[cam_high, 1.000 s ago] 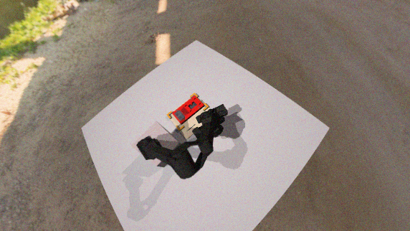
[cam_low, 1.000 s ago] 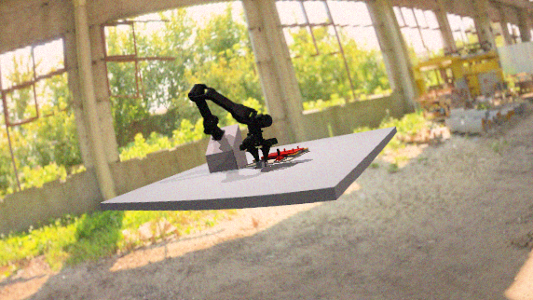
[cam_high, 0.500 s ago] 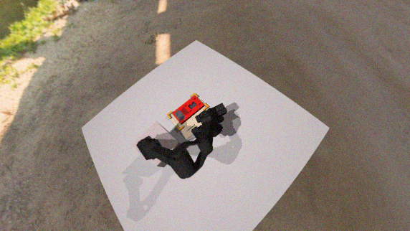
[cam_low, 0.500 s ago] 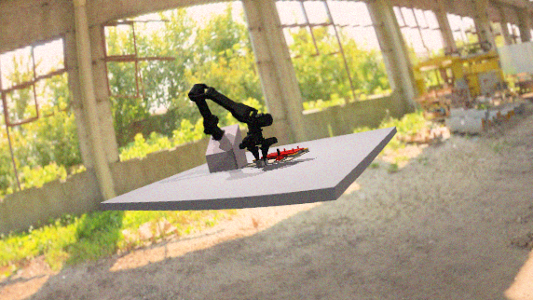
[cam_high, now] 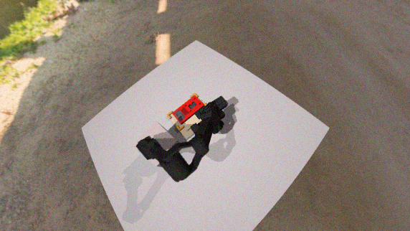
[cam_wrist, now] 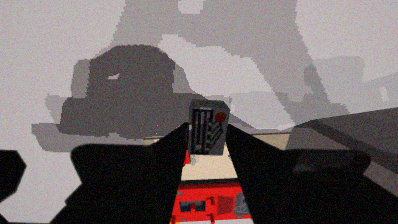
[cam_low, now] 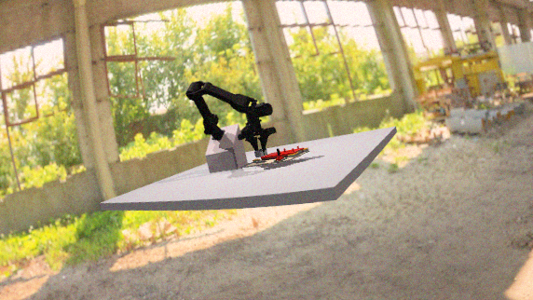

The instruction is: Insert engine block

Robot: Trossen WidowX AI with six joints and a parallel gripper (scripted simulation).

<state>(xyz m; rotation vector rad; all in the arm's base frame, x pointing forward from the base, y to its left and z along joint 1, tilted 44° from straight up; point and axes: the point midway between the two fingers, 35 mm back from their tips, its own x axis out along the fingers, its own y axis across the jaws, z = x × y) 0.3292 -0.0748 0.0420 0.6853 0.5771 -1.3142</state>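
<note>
Right now the beige board is 180 mm to the left of my gripper tip, 60 mm below it and 30 mm behind it. The rest, counted from my gripper tip: grey engine block 10 mm below.
</note>
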